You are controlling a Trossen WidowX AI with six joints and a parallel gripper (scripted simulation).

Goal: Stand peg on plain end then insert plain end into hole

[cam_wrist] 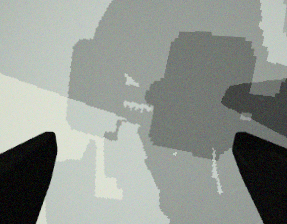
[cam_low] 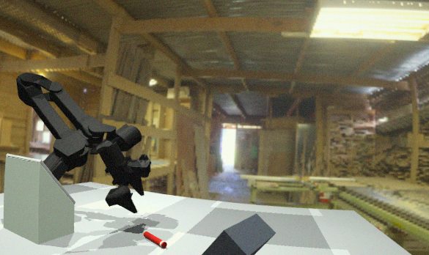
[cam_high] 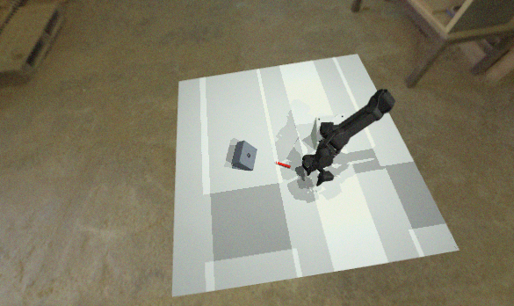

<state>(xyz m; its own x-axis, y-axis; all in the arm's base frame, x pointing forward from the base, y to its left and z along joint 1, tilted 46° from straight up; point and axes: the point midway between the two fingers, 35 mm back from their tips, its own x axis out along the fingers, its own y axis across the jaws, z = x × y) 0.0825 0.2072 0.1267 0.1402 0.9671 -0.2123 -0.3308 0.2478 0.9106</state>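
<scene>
My gripper tip is now 15 cm short of the red peg, 12 cm to the left of it and 4 cm above it. Round my gripper tip: dark sloped panel 34 cm ahead, 16 cm to the right, 1 cm below.
</scene>
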